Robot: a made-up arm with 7 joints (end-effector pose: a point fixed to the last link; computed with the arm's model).
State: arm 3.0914 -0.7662 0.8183 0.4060 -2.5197 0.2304 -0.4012
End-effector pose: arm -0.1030 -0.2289 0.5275 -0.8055 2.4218 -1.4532
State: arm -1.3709 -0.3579 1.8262 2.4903 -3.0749 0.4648 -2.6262
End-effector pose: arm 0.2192 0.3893 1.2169 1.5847 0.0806 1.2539
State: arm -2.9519 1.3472 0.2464 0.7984 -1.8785 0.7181 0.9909
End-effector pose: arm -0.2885 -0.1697 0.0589 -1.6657 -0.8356 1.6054
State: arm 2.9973 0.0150 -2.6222 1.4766 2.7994 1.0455 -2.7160
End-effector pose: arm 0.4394 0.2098 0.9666 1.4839 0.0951 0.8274
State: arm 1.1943 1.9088 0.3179 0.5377 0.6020 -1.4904 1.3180
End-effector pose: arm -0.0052 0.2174 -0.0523 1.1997 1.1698 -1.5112
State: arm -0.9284 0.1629 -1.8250 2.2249 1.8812 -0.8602 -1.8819
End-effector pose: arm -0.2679 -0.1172 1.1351 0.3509 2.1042 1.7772
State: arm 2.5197 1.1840 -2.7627 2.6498 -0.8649 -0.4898 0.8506
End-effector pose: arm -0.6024 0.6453 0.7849 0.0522 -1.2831 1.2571
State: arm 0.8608 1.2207 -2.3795 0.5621 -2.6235 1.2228 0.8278
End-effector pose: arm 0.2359 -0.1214 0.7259 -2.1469 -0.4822 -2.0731
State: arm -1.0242 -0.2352 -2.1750 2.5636 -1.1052 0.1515 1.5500
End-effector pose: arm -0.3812 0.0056 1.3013 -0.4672 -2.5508 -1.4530
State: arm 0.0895 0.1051 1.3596 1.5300 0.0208 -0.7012 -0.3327
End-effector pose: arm 0.1141 0.3874 1.1106 1.2882 0.6009 1.0852
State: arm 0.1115 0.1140 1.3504 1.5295 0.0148 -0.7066 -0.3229
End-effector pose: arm 0.1137 0.3905 1.1088 1.2944 0.6195 1.0961
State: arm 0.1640 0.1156 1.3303 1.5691 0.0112 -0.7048 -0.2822
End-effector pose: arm 0.1011 0.3897 1.1221 1.3355 0.6571 1.1421
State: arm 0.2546 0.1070 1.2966 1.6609 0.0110 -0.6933 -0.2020
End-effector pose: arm 0.0728 0.3798 1.1544 1.4197 0.7226 1.2355
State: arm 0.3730 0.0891 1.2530 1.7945 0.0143 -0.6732 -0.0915
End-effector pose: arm 0.0331 0.3542 1.2003 1.5331 0.8168 1.3710
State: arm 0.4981 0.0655 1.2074 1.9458 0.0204 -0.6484 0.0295
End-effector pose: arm -0.0080 0.3109 1.2483 1.6508 0.9302 1.5299
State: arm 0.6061 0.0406 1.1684 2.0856 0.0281 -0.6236 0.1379
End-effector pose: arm -0.0404 0.2582 1.2875 1.7478 1.0412 1.6834
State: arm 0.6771 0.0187 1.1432 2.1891 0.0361 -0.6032 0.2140
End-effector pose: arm -0.0603 0.2111 1.3127 1.8108 1.1218 1.8006
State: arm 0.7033 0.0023 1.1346 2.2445 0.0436 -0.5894 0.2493
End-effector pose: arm -0.0702 0.1817 1.3250 1.8398 1.1551 1.8629
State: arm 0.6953 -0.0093 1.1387 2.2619 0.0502 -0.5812 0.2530
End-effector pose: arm -0.0750 0.1693 1.3291 1.8458 1.1487 1.8791
